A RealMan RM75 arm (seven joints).
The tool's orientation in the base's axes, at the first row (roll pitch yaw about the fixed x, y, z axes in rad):
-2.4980 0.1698 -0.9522
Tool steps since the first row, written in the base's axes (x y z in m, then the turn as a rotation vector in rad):
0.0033 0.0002 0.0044 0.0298 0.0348 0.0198
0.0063 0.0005 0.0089 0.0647 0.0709 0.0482
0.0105 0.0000 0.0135 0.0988 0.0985 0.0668
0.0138 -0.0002 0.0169 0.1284 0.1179 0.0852
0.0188 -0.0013 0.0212 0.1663 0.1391 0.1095
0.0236 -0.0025 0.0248 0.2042 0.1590 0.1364
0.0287 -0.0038 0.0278 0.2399 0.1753 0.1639
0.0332 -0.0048 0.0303 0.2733 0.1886 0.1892
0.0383 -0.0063 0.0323 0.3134 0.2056 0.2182
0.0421 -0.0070 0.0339 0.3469 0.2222 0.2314
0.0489 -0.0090 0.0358 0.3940 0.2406 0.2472
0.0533 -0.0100 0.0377 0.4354 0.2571 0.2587
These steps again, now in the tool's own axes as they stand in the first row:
0.0010 -0.0050 -0.0020 -0.0143 -0.0462 0.0126
0.0017 -0.0099 -0.0042 -0.0281 -0.1015 0.0210
0.0037 -0.0154 -0.0063 -0.0339 -0.1473 0.0330
0.0052 -0.0197 -0.0078 -0.0357 -0.1866 0.0395
0.0082 -0.0254 -0.0096 -0.0351 -0.2360 0.0457
0.0113 -0.0305 -0.0110 -0.0340 -0.2864 0.0491
0.0148 -0.0354 -0.0119 -0.0313 -0.3342 0.0496
0.0177 -0.0397 -0.0125 -0.0272 -0.3780 0.0494
0.0215 -0.0439 -0.0126 -0.0228 -0.4301 0.0508
0.0240 -0.0473 -0.0127 -0.0193 -0.4681 0.0617
0.0291 -0.0525 -0.0123 -0.0098 -0.5179 0.0770
0.0321 -0.0564 -0.0124 -0.0013 -0.5604 0.0925

